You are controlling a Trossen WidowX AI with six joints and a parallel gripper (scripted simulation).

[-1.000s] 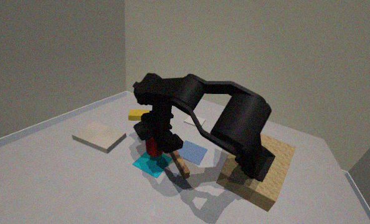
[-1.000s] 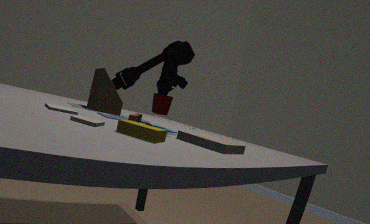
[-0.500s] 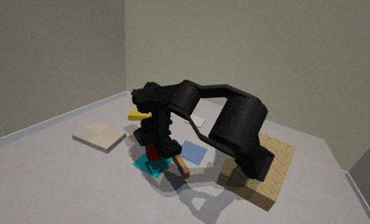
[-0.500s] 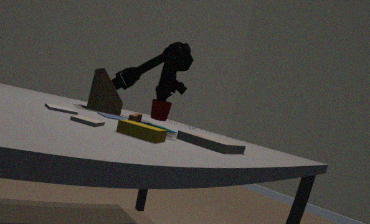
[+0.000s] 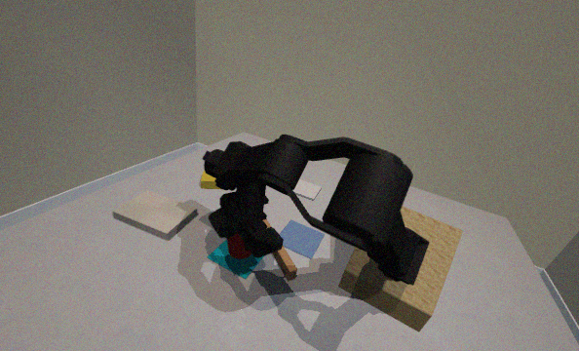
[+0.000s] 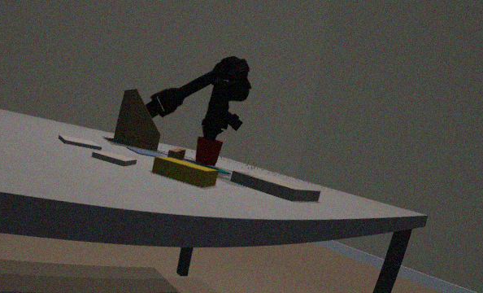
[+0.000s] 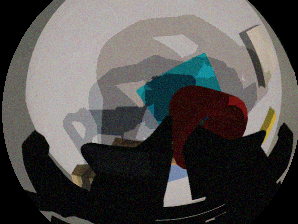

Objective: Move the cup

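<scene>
Now: gripper tip 30 mm short of the teal pad, 10 mm to the left of it and 60 mm above it. From my gripper tip the other things lie so: dark red cup 30 mm ahead, 20 mm to the right; brown stick 20 mm behind, 90 mm to the right, 40 mm below; light blue pad 70 mm behind, 160 mm to the right, 60 mm below.
</scene>
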